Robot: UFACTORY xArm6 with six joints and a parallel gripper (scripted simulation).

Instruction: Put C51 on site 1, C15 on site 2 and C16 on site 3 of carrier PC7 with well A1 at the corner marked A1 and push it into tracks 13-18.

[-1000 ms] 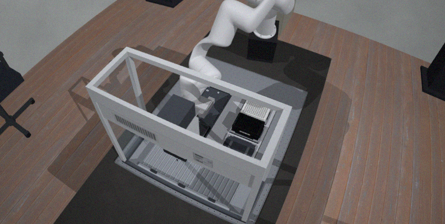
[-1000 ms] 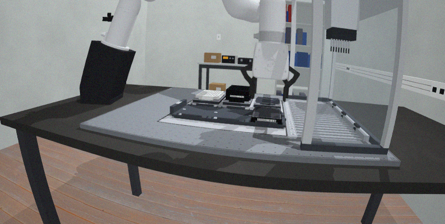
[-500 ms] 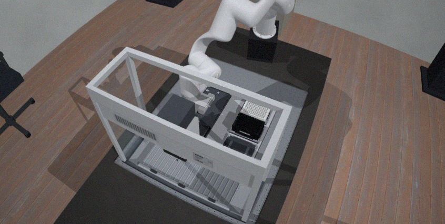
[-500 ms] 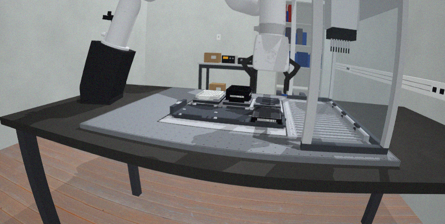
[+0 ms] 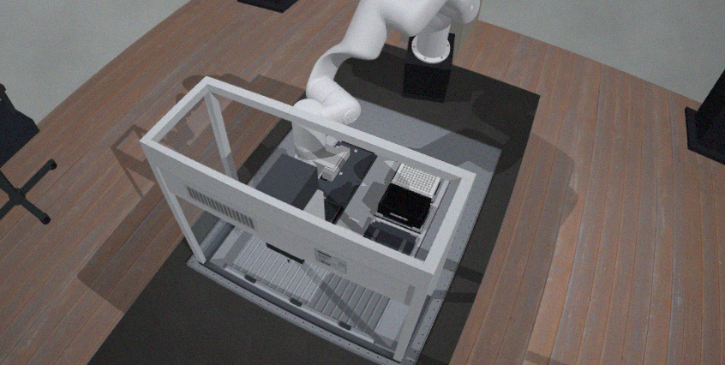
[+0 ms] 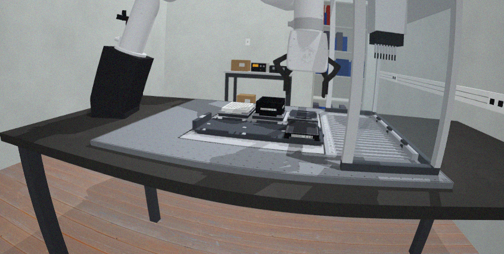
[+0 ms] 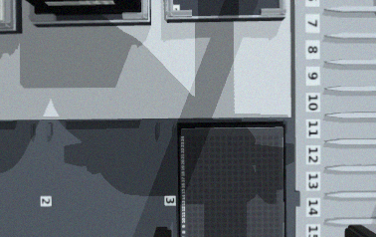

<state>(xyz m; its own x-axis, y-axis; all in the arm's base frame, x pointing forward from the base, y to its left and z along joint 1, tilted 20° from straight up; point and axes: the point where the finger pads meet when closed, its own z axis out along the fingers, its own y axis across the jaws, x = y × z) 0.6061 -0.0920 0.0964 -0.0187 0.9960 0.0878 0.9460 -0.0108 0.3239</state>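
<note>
My hand is 23 cm past the white 96-well plate C15, 21 cm to the right of it and 10 cm above it. From my hand the other things lie so: apron: 12 cm below, 12 cm behind, 9 cm to the left; dark carrier PC7: 11 cm behind, 10 cm below; nest S3: 22 cm to the left, 11 cm below, 1 cm behind.
</note>
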